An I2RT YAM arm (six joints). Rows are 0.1 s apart.
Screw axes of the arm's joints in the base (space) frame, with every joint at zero. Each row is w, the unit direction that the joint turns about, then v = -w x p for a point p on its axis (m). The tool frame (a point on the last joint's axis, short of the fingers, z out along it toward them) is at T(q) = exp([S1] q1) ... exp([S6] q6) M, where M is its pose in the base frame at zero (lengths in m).
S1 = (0, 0, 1, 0, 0, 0)
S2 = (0, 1, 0, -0.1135, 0, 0.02)
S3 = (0, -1, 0, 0.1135, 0, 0.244)
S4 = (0, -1, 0, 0.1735, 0, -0.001)
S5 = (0, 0, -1, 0, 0.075, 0)
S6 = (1, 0, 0, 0, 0.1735, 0)
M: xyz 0.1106 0 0.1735 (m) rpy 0 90 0 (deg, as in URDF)
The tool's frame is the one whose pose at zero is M.
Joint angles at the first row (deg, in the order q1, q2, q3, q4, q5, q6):
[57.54 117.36 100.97 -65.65 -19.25 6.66]
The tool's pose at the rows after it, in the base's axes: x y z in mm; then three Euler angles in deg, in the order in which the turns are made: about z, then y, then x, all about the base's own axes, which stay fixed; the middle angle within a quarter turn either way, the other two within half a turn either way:
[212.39 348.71 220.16 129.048 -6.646 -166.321]
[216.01 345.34 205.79 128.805 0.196 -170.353]
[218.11 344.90 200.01 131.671 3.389 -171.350]
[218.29 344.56 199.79 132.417 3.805 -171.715]
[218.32 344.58 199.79 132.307 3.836 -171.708]
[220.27 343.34 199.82 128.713 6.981 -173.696]
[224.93 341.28 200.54 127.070 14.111 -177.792]
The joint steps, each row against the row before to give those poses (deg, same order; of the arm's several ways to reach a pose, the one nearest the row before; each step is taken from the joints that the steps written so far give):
[0.00 0.07 -1.86 1.99 6.32 0.04]
[0.00 0.00 -3.12 3.37 7.94 0.02]
[0.00 0.00 -1.36 2.21 3.23 2.89]
[0.00 0.00 -0.04 -0.05 0.55 0.72]
[0.00 0.00 -0.01 0.03 0.02 -0.11]
[0.00 0.00 0.01 -0.01 3.71 -3.78]
[0.00 -0.01 -0.01 0.46 8.18 -2.45]

